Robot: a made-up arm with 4 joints.
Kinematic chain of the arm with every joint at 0, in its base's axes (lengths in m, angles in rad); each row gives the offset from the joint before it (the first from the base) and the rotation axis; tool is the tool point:
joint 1: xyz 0 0 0.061 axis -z
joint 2: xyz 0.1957 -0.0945 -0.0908 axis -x
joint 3: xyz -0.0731 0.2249 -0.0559 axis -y
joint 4: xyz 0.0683 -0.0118 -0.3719 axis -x
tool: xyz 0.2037 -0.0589 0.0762
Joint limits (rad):
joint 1: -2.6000..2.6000
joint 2: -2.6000..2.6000
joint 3: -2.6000..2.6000
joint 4: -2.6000..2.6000
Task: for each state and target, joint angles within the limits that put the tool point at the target. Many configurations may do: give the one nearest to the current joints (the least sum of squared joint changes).
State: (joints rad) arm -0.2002 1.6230 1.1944 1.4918
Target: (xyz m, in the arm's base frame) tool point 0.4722 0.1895 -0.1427
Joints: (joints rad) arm 0.0504 0.8945 1.4251 1.4341
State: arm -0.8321 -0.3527 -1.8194 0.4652
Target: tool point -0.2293 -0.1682 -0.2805
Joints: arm -1.3819 -0.0927 -1.7367 1.2110
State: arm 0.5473 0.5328 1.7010 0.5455
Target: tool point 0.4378 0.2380 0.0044
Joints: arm -0.1139 0.3931 1.3247 1.0141
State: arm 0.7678 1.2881 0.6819 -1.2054
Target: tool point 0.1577 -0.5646 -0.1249
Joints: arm 1.2619 1.1185 1.1249 -1.0325
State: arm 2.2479 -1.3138 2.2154 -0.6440
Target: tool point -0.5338 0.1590 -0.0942
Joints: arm 2.3633 -2.0303 2.1881 -0.9139
